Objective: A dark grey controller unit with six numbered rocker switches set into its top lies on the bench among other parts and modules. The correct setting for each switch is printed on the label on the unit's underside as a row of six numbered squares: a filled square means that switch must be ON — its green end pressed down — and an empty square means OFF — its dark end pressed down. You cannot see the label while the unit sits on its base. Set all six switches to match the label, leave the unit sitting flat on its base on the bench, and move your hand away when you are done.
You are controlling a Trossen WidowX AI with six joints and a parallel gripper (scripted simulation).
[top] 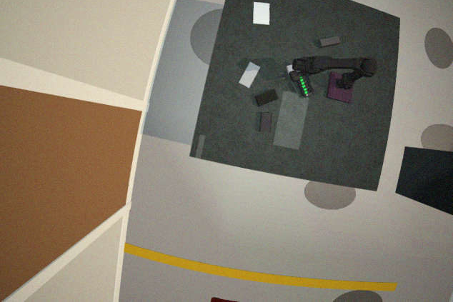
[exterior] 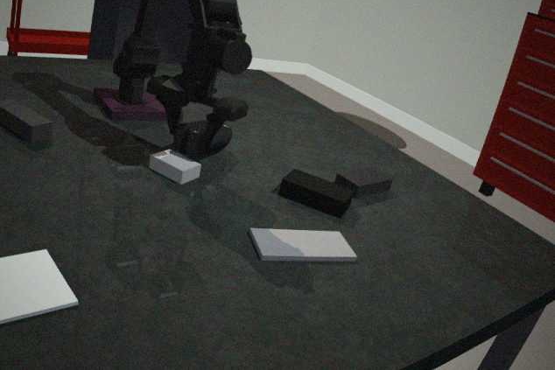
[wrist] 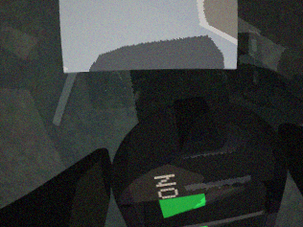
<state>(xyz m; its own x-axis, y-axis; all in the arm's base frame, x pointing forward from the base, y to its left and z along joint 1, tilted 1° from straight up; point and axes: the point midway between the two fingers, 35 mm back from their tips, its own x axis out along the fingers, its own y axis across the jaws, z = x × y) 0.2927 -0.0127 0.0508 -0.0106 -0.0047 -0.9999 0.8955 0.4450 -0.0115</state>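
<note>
Now: the light grey block 40 mm to the right of my gripper tip, 40 mm ahead of it and 30 mm below it. The rest, counted from my gripper tip: dark block: 200 mm ahead, 160 mm to the left, 30 mm below; dark grey block: 260 mm to the right, 210 mm behind, 30 mm below; white sheet: 400 mm to the right, 260 mm ahead, 40 mm below.
</note>
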